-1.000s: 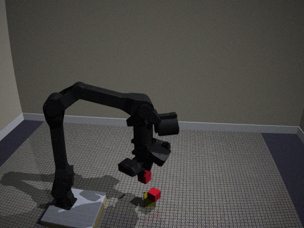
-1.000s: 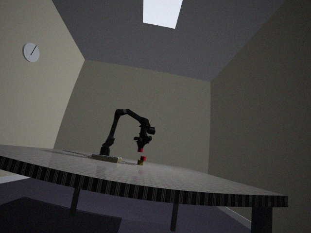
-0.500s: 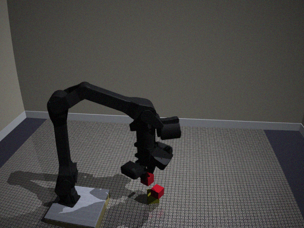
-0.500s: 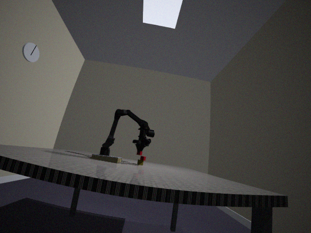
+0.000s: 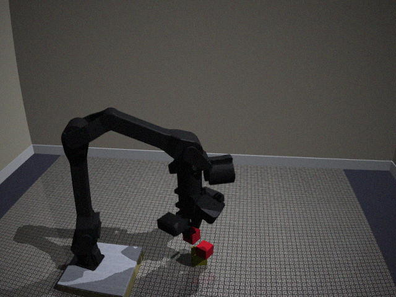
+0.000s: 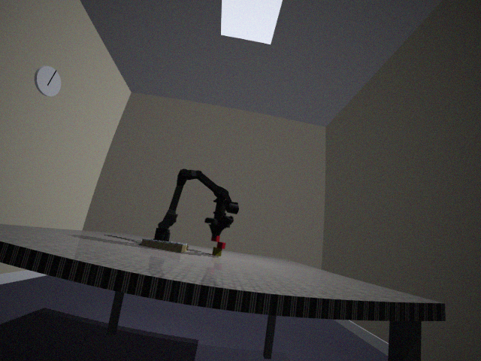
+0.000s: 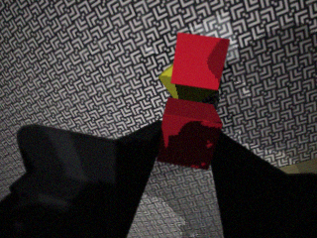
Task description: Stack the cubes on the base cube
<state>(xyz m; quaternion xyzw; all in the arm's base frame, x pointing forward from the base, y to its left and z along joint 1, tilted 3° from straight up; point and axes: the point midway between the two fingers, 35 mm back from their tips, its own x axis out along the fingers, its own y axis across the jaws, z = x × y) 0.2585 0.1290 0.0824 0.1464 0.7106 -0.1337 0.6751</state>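
The yellow base cube lies 20 mm ahead of my gripper tip, 10 mm to the right of it and 70 mm below it.
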